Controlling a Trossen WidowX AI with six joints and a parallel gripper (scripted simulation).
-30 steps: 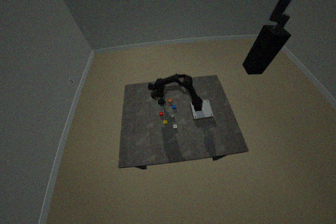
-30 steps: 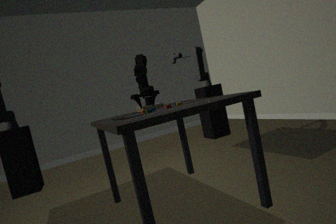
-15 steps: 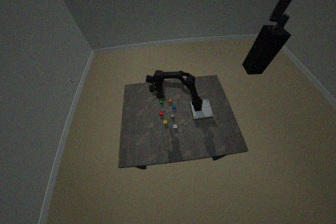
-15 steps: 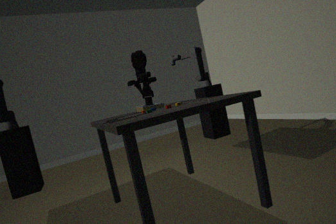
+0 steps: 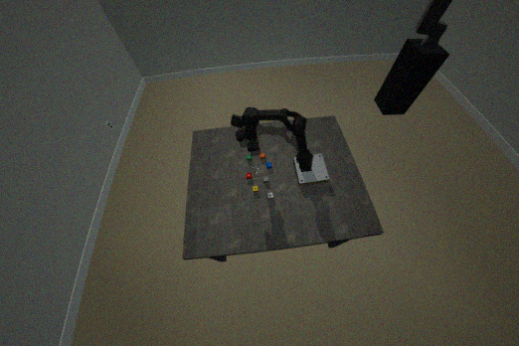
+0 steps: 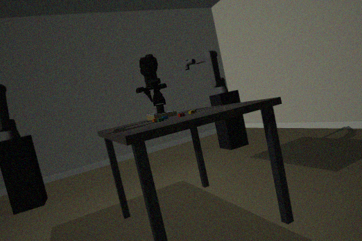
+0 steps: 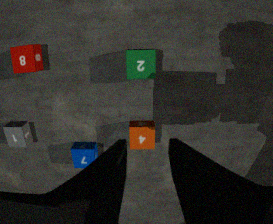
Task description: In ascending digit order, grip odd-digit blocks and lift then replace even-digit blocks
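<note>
My gripper tip is now 12 cm above the orange block and 6 cm past it. Also, from my gripper tip: green block: 12 cm below, 3 cm ahead; red block: 14 cm to the left, 12 cm below, 4 cm ahead; blue block: 12 cm below, 9 cm behind, 8 cm to the left.
</note>
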